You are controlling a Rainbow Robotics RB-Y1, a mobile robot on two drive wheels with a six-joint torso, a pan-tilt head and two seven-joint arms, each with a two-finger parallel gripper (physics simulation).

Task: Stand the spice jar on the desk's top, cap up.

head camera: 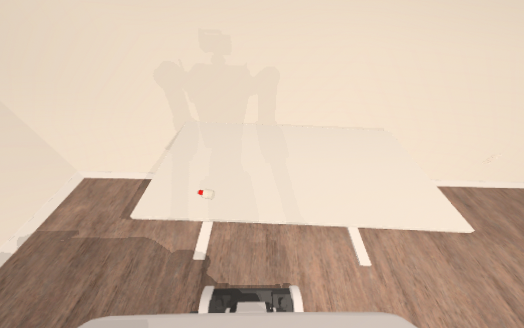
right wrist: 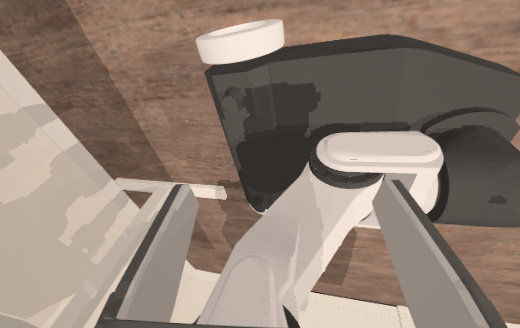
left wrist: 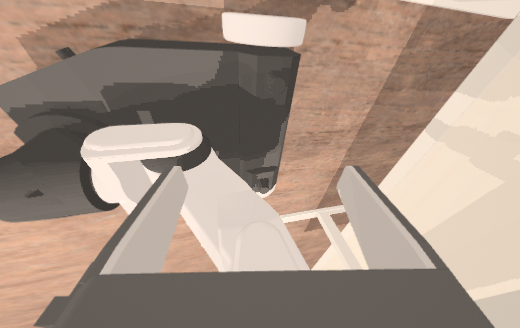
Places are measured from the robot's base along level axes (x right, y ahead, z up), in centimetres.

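Pixels of known places: left gripper, between the fingertips: (left wrist: pixel 263 176); right gripper, between the fingertips: (right wrist: pixel 282 193).
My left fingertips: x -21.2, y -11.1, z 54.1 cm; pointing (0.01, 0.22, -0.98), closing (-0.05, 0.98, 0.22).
Note:
Behind a point stands the place of what it marks.
The spice jar (head camera: pixel 206 193) @[z 76.2, x -22.3, y 34.8 cm], a small cream jar with a red cap, lies on its side on the white desk (head camera: pixel 340 175) @[z 72.1, x 48.5, y 51.3 cm], near the front edge and left of the middle, in the head camera view. Its cap points left. My left gripper (left wrist: pixel 263 176) @[z 54.1, x -21.2, y -11.1 cm] is open, with no object between its fingers. My right gripper (right wrist: pixel 282 193) @[z 53.7, x 25.1, y -15.7 cm] is open, also with no object between its fingers. Both grippers are away from the jar; neither shows in the head camera view, and the jar does not show in either wrist view.
Two white desk feet (head camera: pixel 203 241) (head camera: pixel 360 247) reach forward over the wooden floor (head camera: pixel 280 255) @[z 0.1, x 21.4, y 30.8 cm]. A pale wall (head camera: pixel 350 60) @[z 115.6, x 55.1, y 103.7 cm] stands behind the desk, and another wall is at the left. My dark wheeled base (head camera: pixel 250 299) @[z 19.1, x -0.7, y 2.1 cm] (left wrist: pixel 200 95) @[z 16.9, x -13.3, y -16.9 cm] (right wrist: pixel 350 95) @[z 17.0, x 14.3, y -24.0 cm] stands in front of the desk.

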